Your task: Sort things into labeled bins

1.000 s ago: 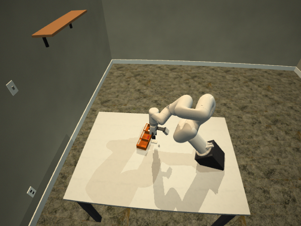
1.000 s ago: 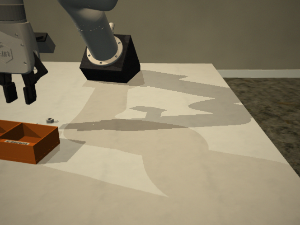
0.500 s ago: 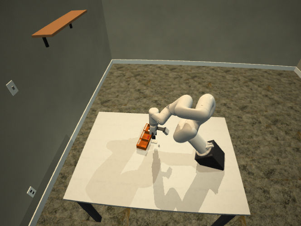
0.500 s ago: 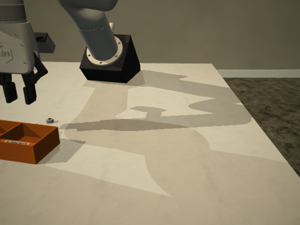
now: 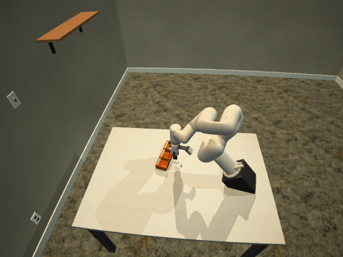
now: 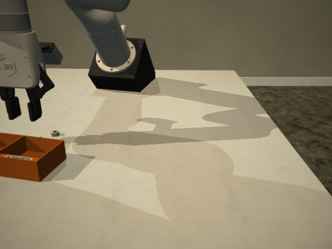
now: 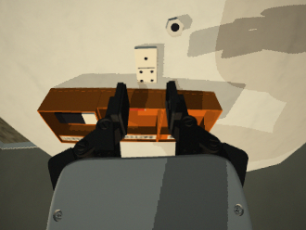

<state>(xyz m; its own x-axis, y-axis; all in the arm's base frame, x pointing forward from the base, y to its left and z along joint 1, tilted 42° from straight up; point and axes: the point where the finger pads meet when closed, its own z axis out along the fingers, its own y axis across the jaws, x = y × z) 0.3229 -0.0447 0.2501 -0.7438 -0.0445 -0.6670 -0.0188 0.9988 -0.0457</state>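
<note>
Right now my hand is 70 mm above the white domino and 10 mm short of it. Also, from my hand: black thing 100 mm to the right, 70 mm ahead, 50 mm below; then grey nut 70 mm below, 50 mm behind, 30 mm to the left; then red battery 60 mm below, 60 mm ahead, 20 mm to the right.
</note>
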